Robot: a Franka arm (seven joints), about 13 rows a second.
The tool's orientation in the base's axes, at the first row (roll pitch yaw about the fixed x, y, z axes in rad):
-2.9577, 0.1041, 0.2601
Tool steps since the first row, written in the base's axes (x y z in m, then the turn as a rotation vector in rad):
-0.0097, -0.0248, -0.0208, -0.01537, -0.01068, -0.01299
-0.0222, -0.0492, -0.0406, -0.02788, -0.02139, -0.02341
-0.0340, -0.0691, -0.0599, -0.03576, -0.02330, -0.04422
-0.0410, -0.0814, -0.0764, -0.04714, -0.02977, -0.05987
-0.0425, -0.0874, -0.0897, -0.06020, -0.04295, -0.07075
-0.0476, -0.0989, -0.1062, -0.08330, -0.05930, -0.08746
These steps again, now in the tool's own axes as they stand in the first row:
-0.0135, 0.0252, 0.0180, -0.01615, 0.00896, 0.01334
-0.0297, 0.0492, 0.0355, -0.02984, 0.01815, 0.02374
-0.0441, 0.0689, 0.0531, -0.03573, 0.02191, 0.04495
-0.0523, 0.0820, 0.0684, -0.04670, 0.02826, 0.06093
-0.0539, 0.0898, 0.0808, -0.06149, 0.03977, 0.07149
-0.0600, 0.1026, 0.0959, -0.08614, 0.05300, 0.08874

